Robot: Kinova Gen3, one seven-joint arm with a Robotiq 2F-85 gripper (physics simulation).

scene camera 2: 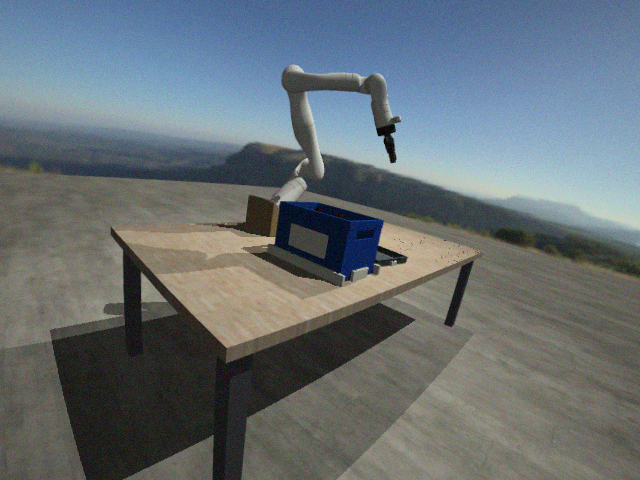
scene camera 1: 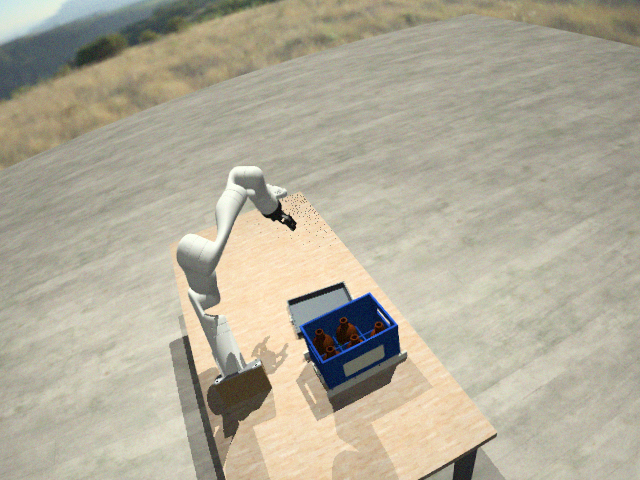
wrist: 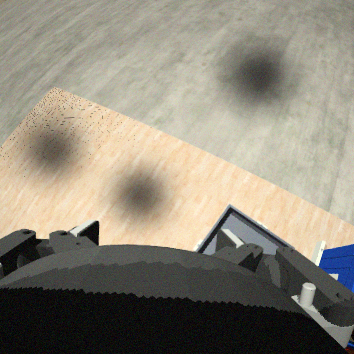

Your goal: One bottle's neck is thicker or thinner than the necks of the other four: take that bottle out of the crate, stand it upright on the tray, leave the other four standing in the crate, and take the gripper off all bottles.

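Places are measured from the arm's base along level axes (x ahead, y left, z up), in metres.
Pixels of known places: gripper, fingertip midpoint: (scene camera 2: 393, 161) (scene camera 1: 284, 224) (wrist: 157, 238); arm's base at its link origin: (scene camera 2: 272, 213) (scene camera 1: 235, 370).
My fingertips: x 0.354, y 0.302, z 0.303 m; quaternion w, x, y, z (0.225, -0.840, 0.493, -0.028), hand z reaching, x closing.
Note:
Ahead of a thing's pixels: the offset from my fingertips to its top centre. "*": to the spot under its first point. Level surfaces: height alone.
A blue crate {dx +0.058, dy -0.386, dz -0.202 m} (scene camera 1: 324, 374) (scene camera 2: 356, 249) stands on the wooden table {dz -0.377 m} (scene camera 1: 269, 263) (scene camera 2: 207, 273) (wrist: 218, 172). Several brown bottles stand upright in it, among them one at the back {* dx +0.047, dy -0.356, dz -0.246 m} (scene camera 1: 343, 329), one at the left (scene camera 1: 321, 338) and one at the right (scene camera 1: 378, 327). I cannot tell their neck widths apart. The flat grey tray {dx +0.034, dy -0.108, dz -0.352 m} (scene camera 1: 316, 307) (scene camera 2: 390, 255) (wrist: 246, 230) lies right behind the crate, with nothing on it. My gripper (scene camera 1: 290, 223) (scene camera 2: 391, 154) (wrist: 157, 238) is open and holds nothing. It hangs high over the table's far part, well away from crate and tray. A corner of the crate also shows in the wrist view (wrist: 338, 261).
The arm's brown base block (scene camera 1: 243, 385) (scene camera 2: 261, 214) sits at the table's edge beside the crate. A pale grey rail {dx +0.066, dy -0.484, dz -0.347 m} (scene camera 1: 361, 381) (scene camera 2: 305, 264) runs along the crate's foot. The table edge (wrist: 197, 144) lies close beyond the gripper, with concrete ground below.

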